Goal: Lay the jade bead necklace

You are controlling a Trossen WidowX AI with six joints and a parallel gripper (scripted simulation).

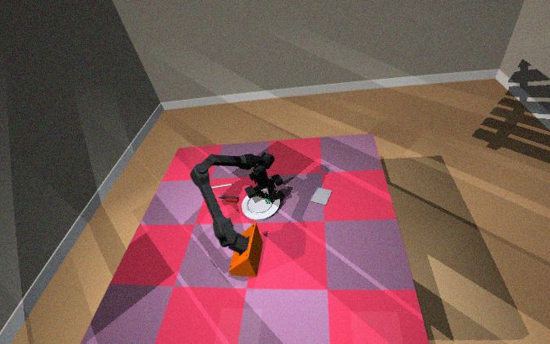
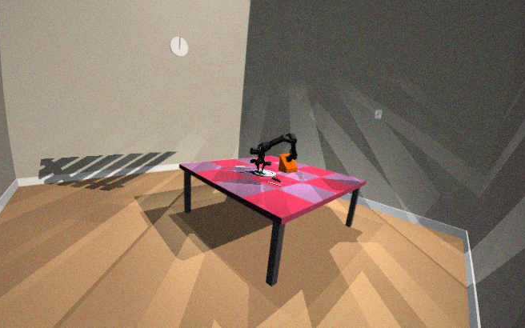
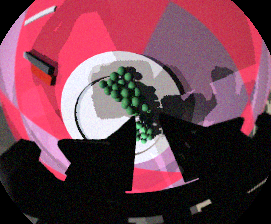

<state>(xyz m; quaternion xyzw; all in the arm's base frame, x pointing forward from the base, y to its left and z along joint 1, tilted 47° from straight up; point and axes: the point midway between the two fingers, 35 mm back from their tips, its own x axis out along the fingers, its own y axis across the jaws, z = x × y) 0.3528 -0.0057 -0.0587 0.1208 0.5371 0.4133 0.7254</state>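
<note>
My gripper tip is now 3 cm to the right of the round white bead board, 3 cm past it and 1 cm above it. Also, from my gripper tip: red-handled tool (21 cm to the left, 1 cm below, 1 cm ahead); then flat grey pad (28 cm to the right, 2 cm below); then thin white rod (28 cm to the left, 12 cm ahead, 2 cm below).
</note>
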